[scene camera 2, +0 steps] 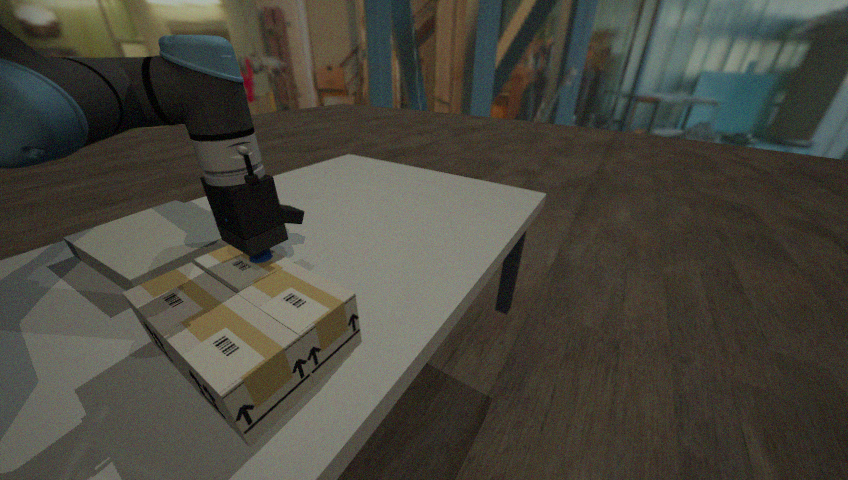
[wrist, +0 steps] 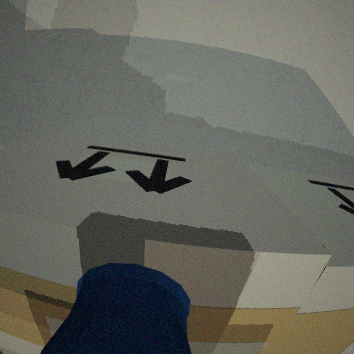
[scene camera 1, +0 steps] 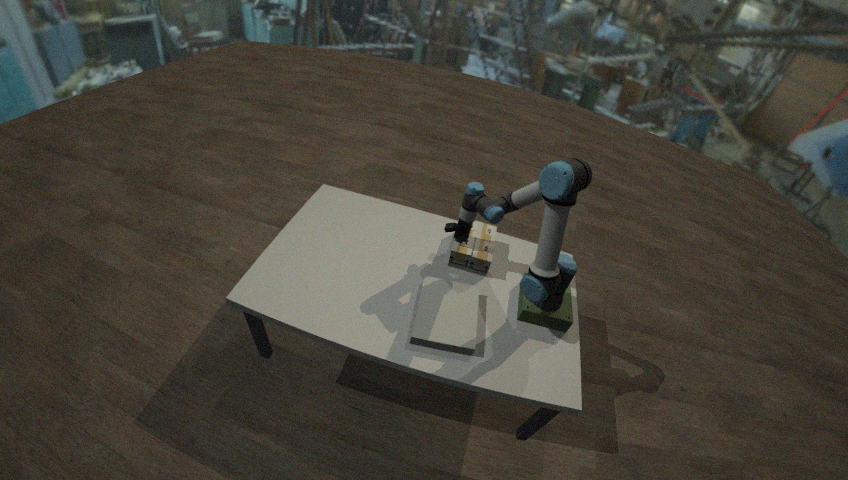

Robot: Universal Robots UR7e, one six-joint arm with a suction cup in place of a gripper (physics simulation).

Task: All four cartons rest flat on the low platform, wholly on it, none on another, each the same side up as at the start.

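Frame: origin at the arm's base, x ahead, y left, z up, level; metres.
Seen in the pictures: hand, tool point: (scene camera 2: 263,264) (wrist: 139,271) (scene camera 1: 459,242).
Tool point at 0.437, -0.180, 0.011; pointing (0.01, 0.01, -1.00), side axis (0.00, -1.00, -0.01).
Observation:
Offsets run from my tool point to a thing's middle, as dx, dy, dz. "spot": to the spot under its first point. Level surfaces: height alone.
Several cartons {-0.117, +0.014, -0.035} (scene camera 1: 473,250) with tan tape and barcodes sit close together in a two-by-two block on the table. In scene camera 2 I see the far carton {-0.023, +0.015, -0.033} (scene camera 2: 235,267), the right one {-0.023, -0.120, -0.035} (scene camera 2: 295,296), the left one (scene camera 2: 170,296) and the near one {-0.115, -0.122, -0.035} (scene camera 2: 227,344). My suction cup (scene camera 1: 461,238) (scene camera 2: 260,257) (wrist: 119,309) presses on the top of the far carton {spot: +0.016, -0.040, +0.013} (wrist: 281,281), with suction on. That carton rests level with the others. The low platform {-0.038, +0.376, -0.058} (scene camera 1: 441,346) (scene camera 2: 128,241) lies flat beside the block, with nothing on it.
The white table {dz -0.082} (scene camera 1: 331,250) (scene camera 2: 414,209) stands on a dark wooden floor. The arm's green base (scene camera 1: 546,313) sits at the table's right side, close to the platform. The table's edge runs near the cartons in scene camera 2.

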